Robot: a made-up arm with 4 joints. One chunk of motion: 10 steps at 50 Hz.
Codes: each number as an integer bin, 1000 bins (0 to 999) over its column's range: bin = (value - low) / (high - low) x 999, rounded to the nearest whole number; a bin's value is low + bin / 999 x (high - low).
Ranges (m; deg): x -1..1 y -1..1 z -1..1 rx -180..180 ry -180..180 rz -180..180
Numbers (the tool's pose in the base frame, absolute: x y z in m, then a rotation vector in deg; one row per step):
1: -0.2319 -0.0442 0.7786 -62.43 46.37 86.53
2: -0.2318 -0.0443 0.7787 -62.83 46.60 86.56
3: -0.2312 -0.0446 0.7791 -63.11 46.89 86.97
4: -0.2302 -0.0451 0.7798 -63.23 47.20 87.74
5: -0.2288 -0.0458 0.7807 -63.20 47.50 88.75
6: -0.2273 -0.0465 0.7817 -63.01 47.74 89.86
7: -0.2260 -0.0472 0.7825 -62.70 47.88 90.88
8: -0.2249 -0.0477 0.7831 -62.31 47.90 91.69
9: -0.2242 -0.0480 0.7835 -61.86 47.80 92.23
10: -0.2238 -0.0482 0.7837 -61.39 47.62 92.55
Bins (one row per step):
1: 384 477 888 326 628 740
2: 384 477 888 325 629 740
3: 384 477 889 324 630 741
4: 385 477 889 324 630 743
5: 385 477 889 324 631 746
6: 386 476 890 325 632 749
7: 387 476 890 326 632 752
8: 387 476 891 327 632 754
9: 388 476 891 328 632 755
10: 388 475 891 329 632 756

